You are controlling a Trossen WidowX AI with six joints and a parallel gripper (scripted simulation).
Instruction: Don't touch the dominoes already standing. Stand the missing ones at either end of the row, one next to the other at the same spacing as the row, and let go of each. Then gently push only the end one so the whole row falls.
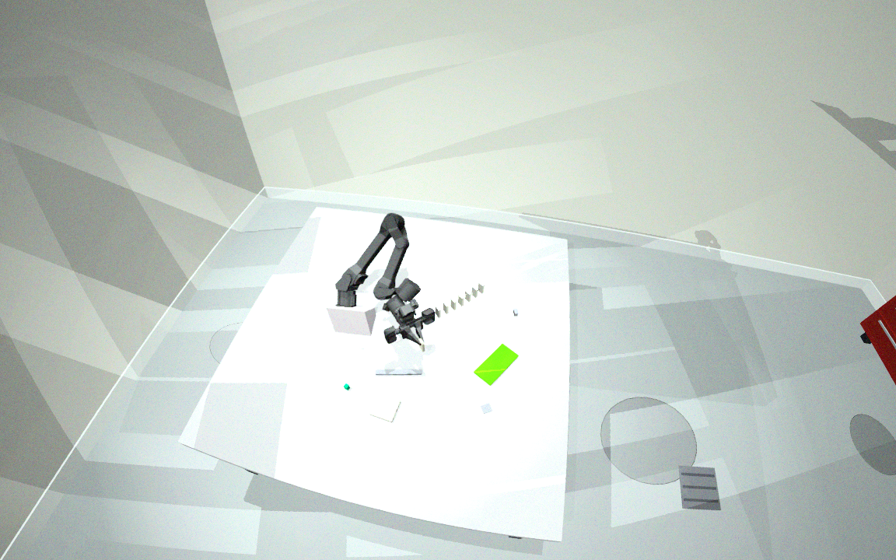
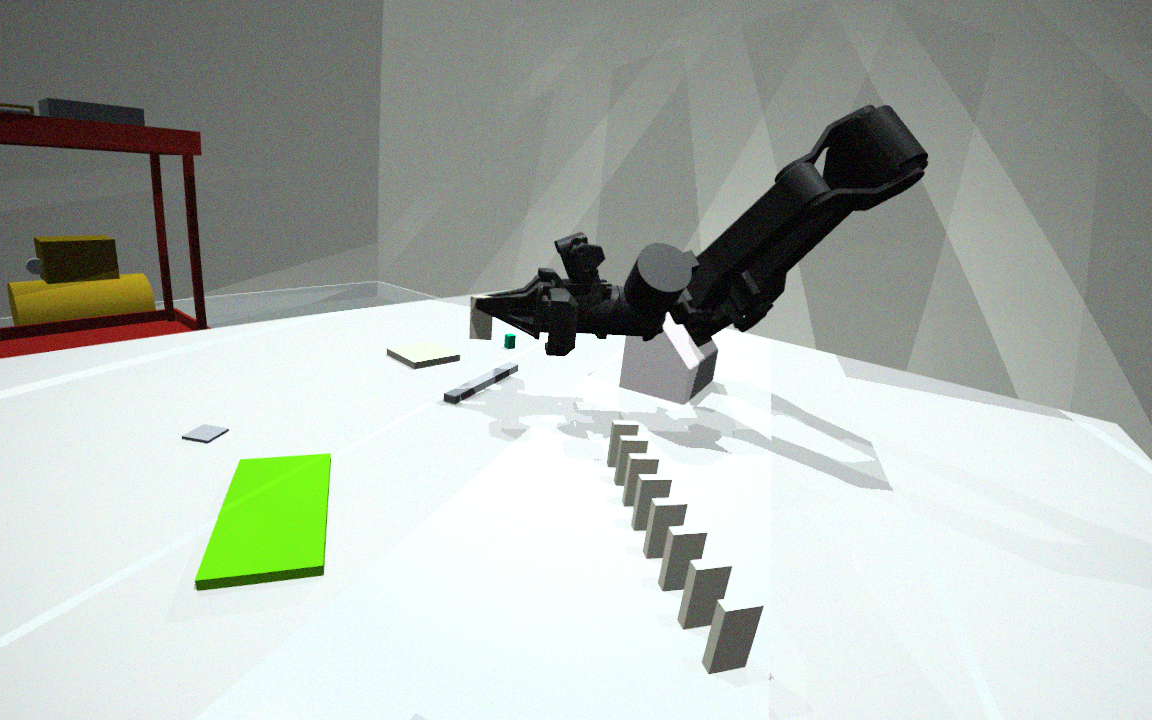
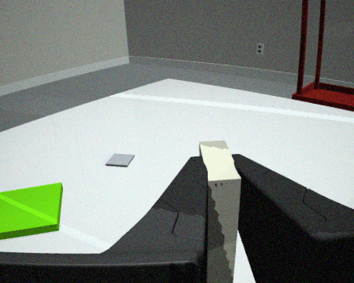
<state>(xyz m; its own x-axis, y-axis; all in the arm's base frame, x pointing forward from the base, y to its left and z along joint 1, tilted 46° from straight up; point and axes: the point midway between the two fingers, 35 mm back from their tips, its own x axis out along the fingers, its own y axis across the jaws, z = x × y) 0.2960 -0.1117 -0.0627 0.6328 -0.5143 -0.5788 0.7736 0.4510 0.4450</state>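
Right now my gripper tip is 80 mm past the grey bar, 50 mm to the left of it and 130 mm above it. The rest, counted from my gripper tip: green slab (260 mm ahead, 30 mm to the left, 130 mm below); small grey tile (230 mm ahead, 150 mm to the right, 130 mm below); flat cream tile (100 mm behind, 190 mm to the right, 130 mm below).
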